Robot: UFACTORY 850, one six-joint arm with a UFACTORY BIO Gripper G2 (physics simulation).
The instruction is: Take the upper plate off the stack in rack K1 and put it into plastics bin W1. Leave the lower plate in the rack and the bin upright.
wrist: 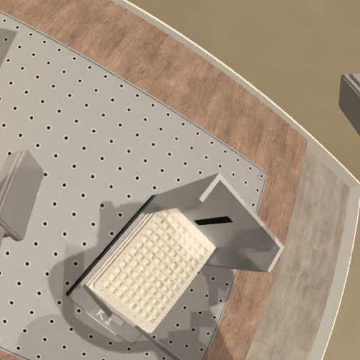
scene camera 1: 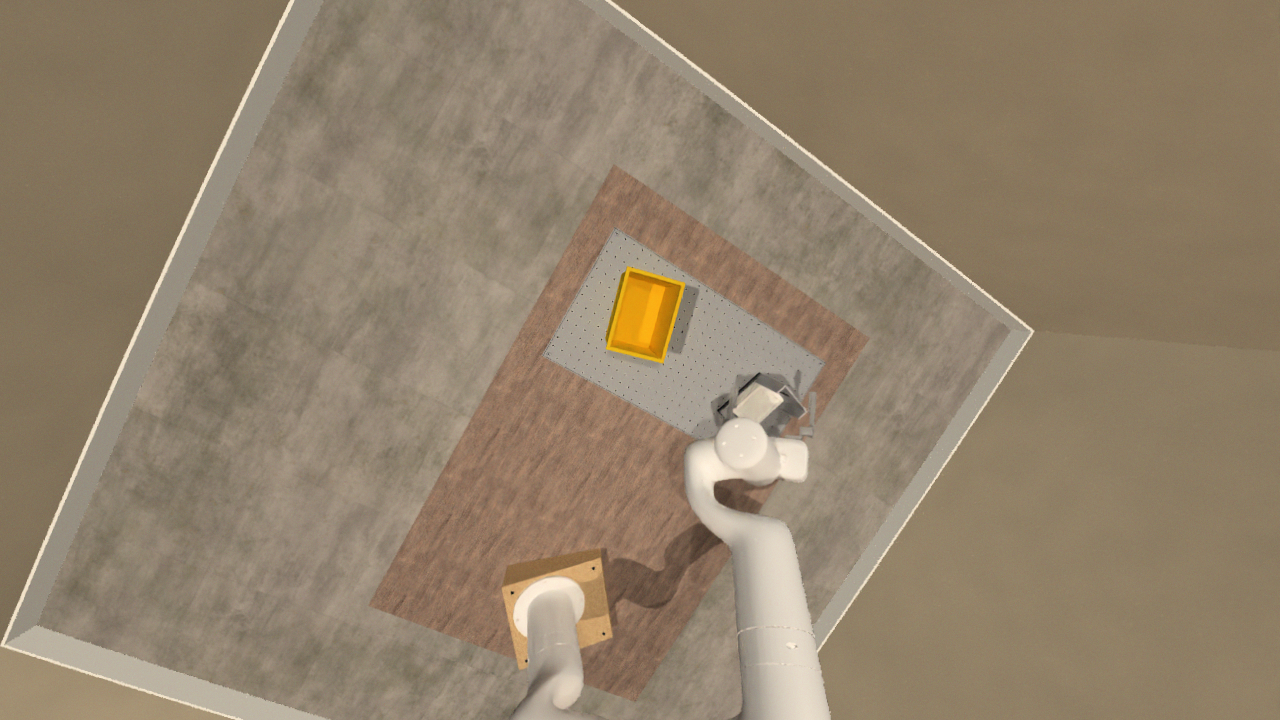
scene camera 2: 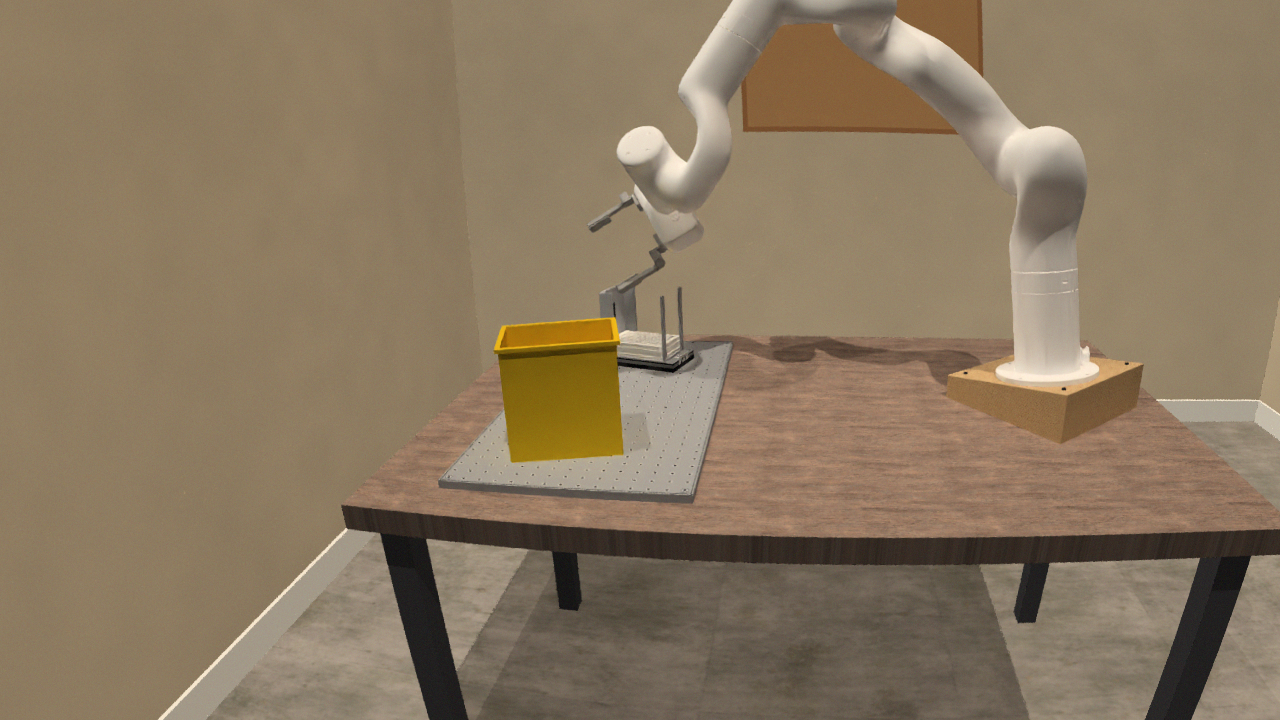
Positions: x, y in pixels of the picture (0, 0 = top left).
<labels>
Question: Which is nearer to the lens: the white plate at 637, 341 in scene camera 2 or the yellow plastics bin W1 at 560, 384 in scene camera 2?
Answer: The yellow plastics bin W1.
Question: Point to a white plate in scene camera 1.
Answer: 759, 402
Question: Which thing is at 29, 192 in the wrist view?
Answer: The gripper.
</labels>
